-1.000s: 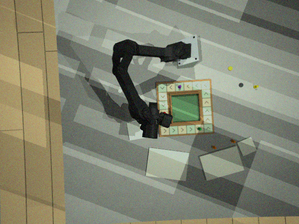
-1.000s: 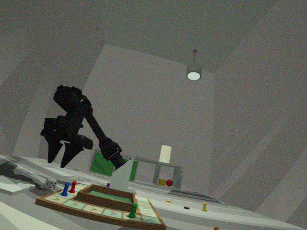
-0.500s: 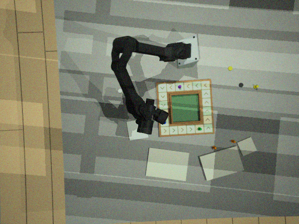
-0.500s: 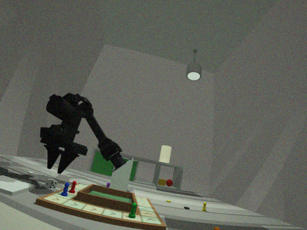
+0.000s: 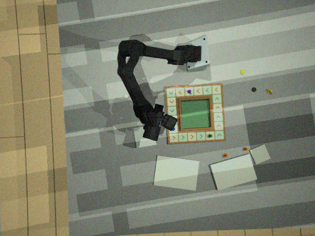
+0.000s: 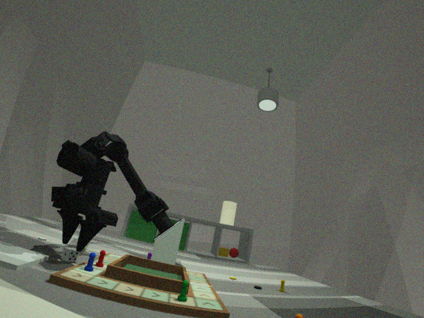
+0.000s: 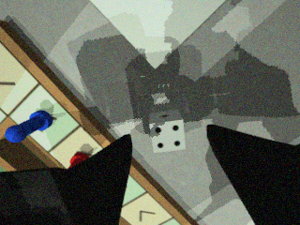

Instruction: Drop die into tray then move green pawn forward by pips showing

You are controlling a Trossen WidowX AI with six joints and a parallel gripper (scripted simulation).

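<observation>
Now: gripper tip 20 mm above the white die. Also, from my gripper tip: green tray (190 mm to the left, 20 mm below, 10 mm behind); red pawn (80 mm to the left, 20 mm ahead); blue pawn (80 mm to the left, 60 mm ahead).
</observation>
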